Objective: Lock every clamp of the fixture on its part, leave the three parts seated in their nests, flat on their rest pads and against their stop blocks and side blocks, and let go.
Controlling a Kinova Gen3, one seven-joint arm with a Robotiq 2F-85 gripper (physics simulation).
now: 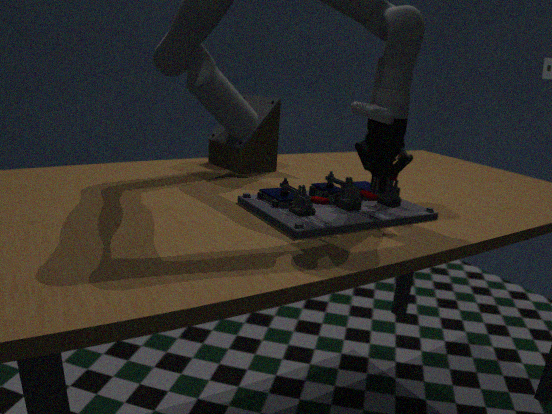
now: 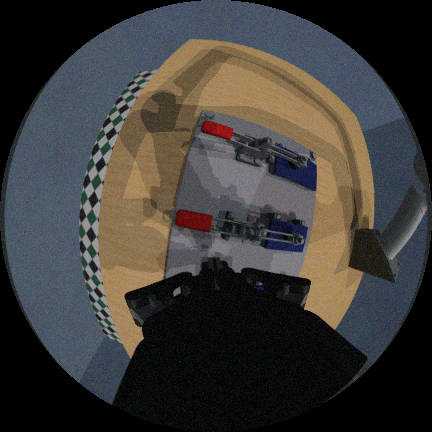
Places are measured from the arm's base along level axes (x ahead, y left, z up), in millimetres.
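Pixels of known places: gripper, between the fingertips: [image 1: 376, 194] [image 2: 213, 264]; arm's base, origin of its link: [image 1: 244, 125] [image 2: 385, 246].
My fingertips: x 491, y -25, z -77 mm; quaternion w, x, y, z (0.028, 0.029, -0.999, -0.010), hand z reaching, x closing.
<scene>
Ahead of a thing's pixels: the offset from my fingertips to its middle. "*": to the spot under its first point. Level surfaces: height alone.
The grey fixture plate {dx -65, dy -36, dz -39 mm} [image 1: 331, 223] [image 2: 227, 182] carries three blue parts. The left part {dx -136, dy -135, dz -21 mm} [image 1: 270, 193] [image 2: 299, 174] lies under the arm of its clamp {* dx -37, dy -162, dz -11 mm} [image 1: 302, 204] [image 2: 254, 149], whose red handle {dx -22, dy -156, dz +5 mm} [image 1: 320, 200] [image 2: 217, 130] lies low. The middle part {dx -107, dy -29, dz -16 mm} [image 1: 322, 187] [image 2: 280, 246] lies under its clamp [image 1: 348, 199] [image 2: 239, 226], with red handle {dx -3, dy -48, dz +10 mm} [image 1: 368, 194] [image 2: 194, 220] low. My gripper [image 1: 382, 188] [image 2: 213, 264] is shut and empty, down at the right clamp {* dx +0, dy +50, dz -14 mm} [image 1: 390, 198]. It hides most of that clamp and its handle. The right part {dx -92, dy +80, dz -18 mm} [image 1: 362, 185] [image 2: 258, 286] shows partly. Pad and block contact is too small to tell.
The plate lies on the wooden table {dz -47 mm} [image 1: 190, 220] [image 2: 135, 245], near its front edge. The robot's wedge-shaped base mount [image 1: 265, 145] [image 2: 372, 255] stands at the back. Bolt heads stand at the plate's corners, and the clamps rise above the plate beside my gripper.
</scene>
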